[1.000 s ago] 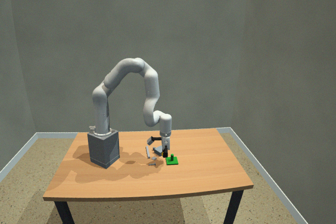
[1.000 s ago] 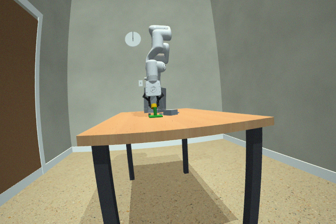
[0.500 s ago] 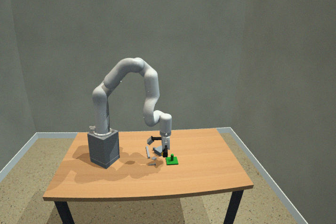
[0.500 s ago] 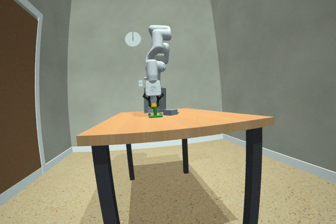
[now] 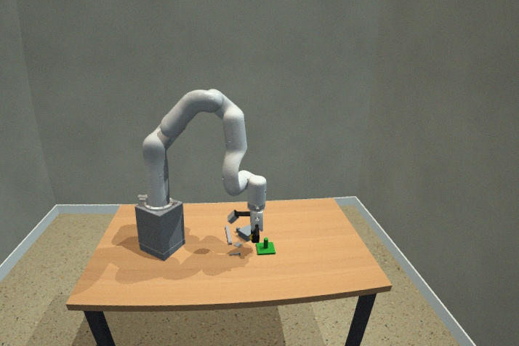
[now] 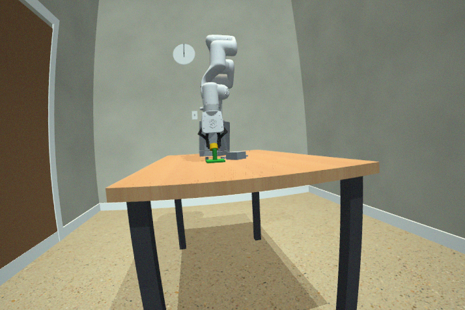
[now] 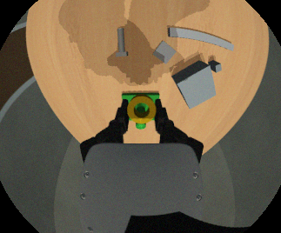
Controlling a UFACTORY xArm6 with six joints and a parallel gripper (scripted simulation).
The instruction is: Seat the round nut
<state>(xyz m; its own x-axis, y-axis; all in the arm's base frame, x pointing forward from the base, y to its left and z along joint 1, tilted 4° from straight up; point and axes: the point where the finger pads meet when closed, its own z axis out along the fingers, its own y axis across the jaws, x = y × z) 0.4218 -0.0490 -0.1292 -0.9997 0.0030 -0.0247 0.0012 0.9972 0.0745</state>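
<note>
The small square piece lies 70 mm behind my hand, 40 mm to the left of it and 80 mm below it. The rest, counted from my hand: bolt-like piece (80 mm behind, 30 mm to the right, 70 mm below); grey block (20 mm behind, 110 mm to the left, 60 mm below); long bar (120 mm behind, 120 mm to the left, 70 mm below).
</note>
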